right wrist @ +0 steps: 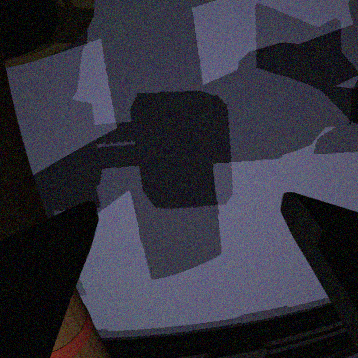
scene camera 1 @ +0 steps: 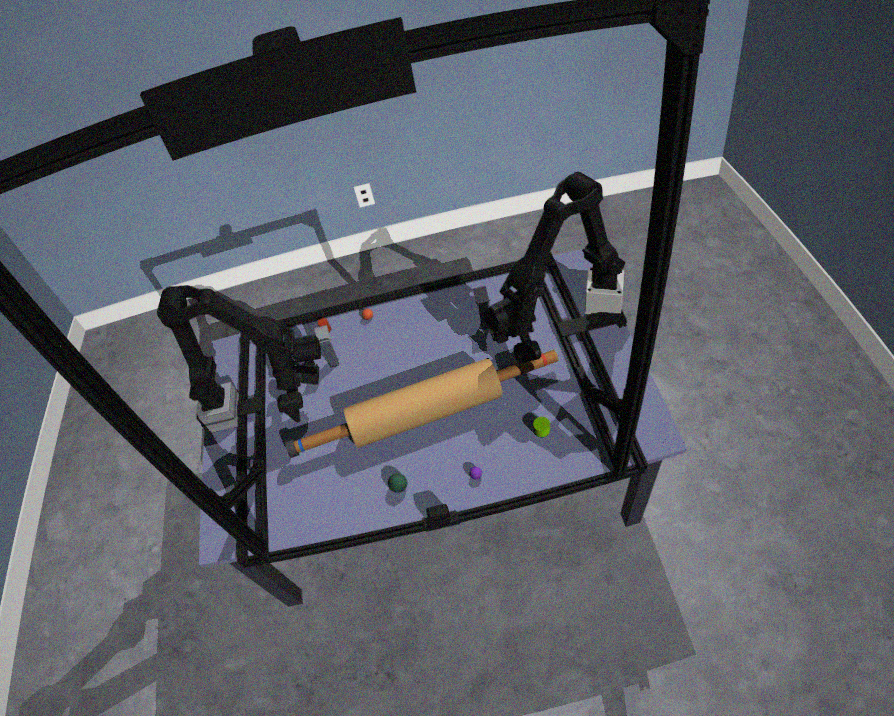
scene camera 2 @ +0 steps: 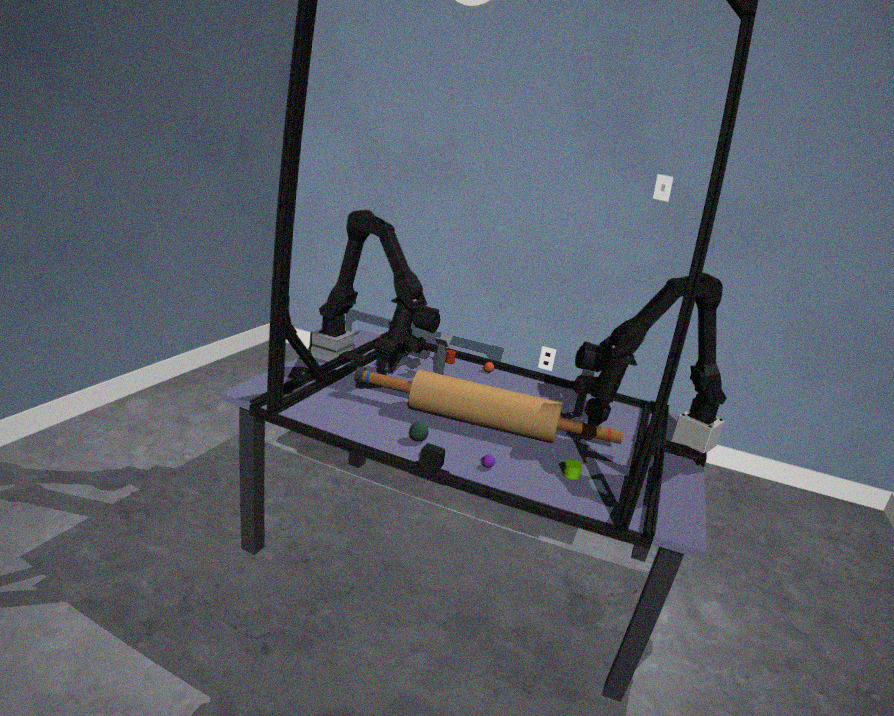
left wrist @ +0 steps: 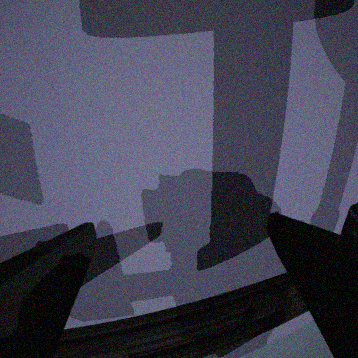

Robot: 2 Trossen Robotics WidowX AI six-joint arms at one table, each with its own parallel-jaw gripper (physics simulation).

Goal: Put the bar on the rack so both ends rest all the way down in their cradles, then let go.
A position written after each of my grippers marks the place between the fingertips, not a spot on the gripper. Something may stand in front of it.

Observation:
My left gripper [scene camera 1: 297, 411] is open and holds nothing. My right gripper [scene camera 2: 590, 424] is open, with nothing in its grasp. A bar [scene camera 1: 452, 392] rests on the table.
The bar shows as well in the right wrist view [right wrist: 36, 36] and in scene camera 2 [scene camera 2: 522, 414]. My left gripper shows as well in scene camera 2 [scene camera 2: 385, 373] and in the left wrist view [left wrist: 182, 226]. My right gripper shows as well in the right wrist view [right wrist: 190, 205] and in scene camera 1 [scene camera 1: 515, 349].

